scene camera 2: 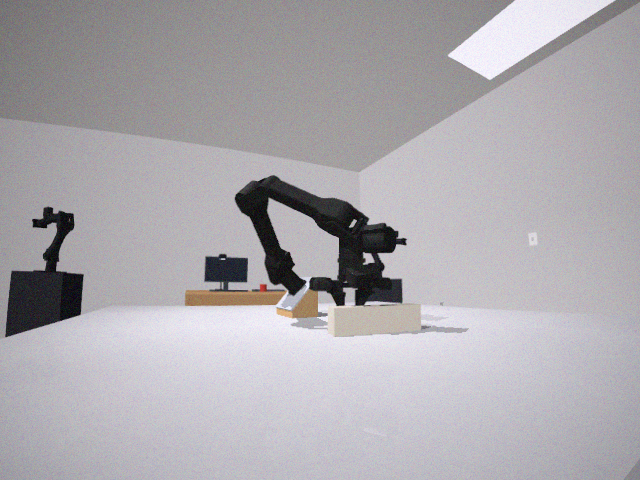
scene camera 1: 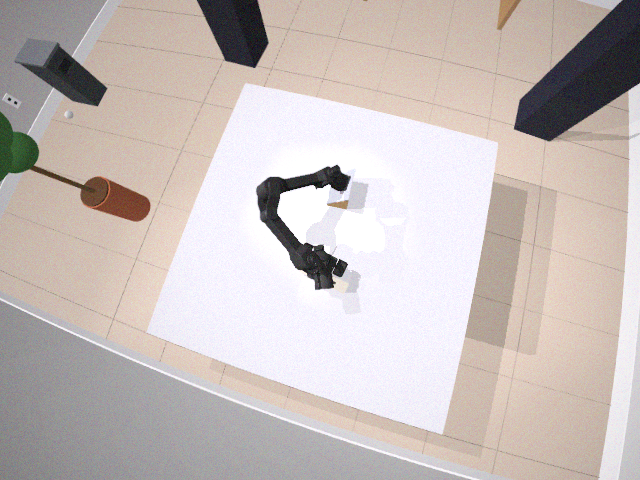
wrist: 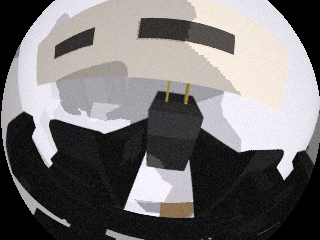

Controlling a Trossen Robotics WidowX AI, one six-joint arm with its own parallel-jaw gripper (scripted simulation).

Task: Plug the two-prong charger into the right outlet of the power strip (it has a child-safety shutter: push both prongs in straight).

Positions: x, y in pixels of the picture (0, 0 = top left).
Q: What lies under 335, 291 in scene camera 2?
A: My gripper.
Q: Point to a black two-prong charger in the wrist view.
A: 174, 120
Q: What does my gripper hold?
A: A black two-prong charger.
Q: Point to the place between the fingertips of my gripper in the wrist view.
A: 171, 124
